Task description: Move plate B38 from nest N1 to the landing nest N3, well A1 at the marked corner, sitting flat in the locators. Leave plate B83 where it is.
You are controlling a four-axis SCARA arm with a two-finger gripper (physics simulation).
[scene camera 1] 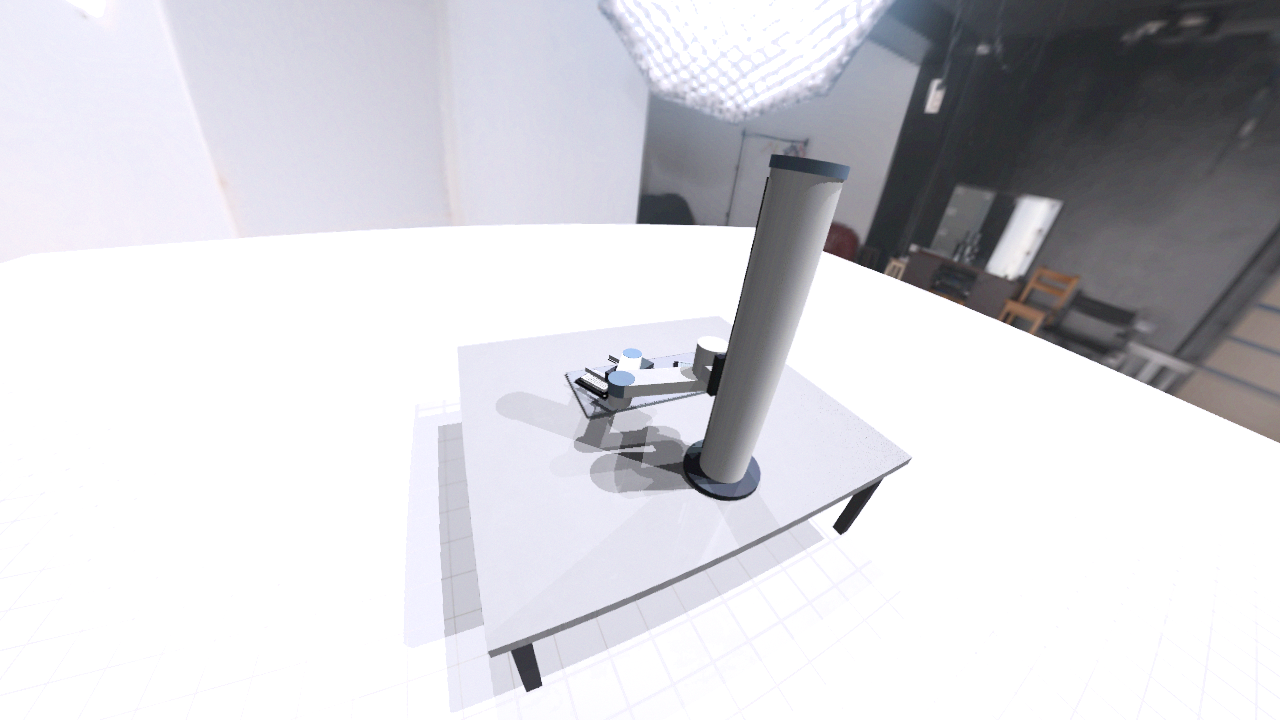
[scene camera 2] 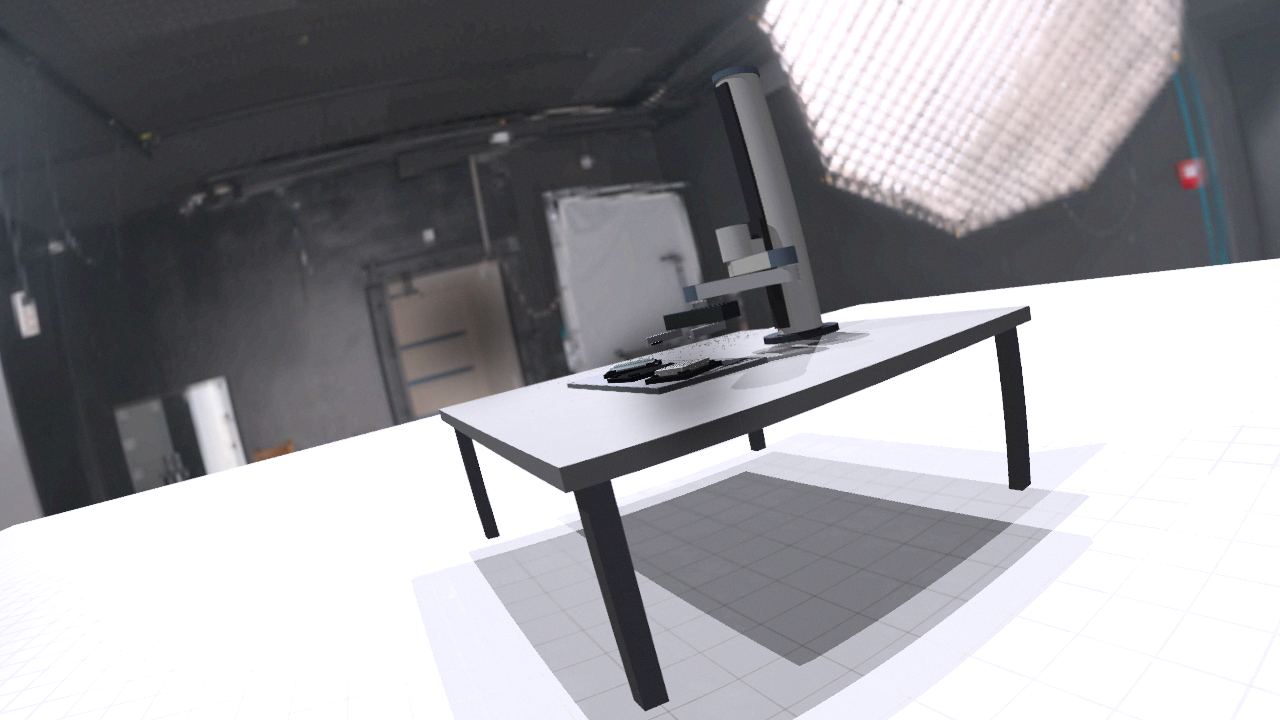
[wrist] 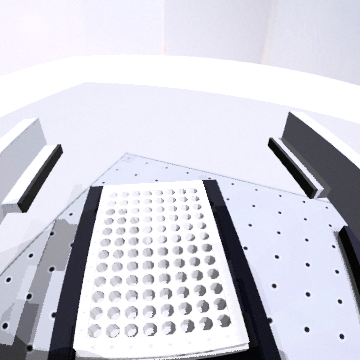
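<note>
A white plate with many round wells sits on a dark nest. A second, pale teal plate sits on another dark nest in scene camera 2. I cannot read which plate is B38 or B83, nor the nest names. My gripper is open and empty. In the wrist view its fingers stand wide to the left and right of the white plate, above it and touching nothing. No A1 label shows, and the plate's near edge is cut off low in the view.
The nests stand on a perforated board on a grey table. A dark edge shows at the right of the wrist view. The arm's tall column rises behind the board.
</note>
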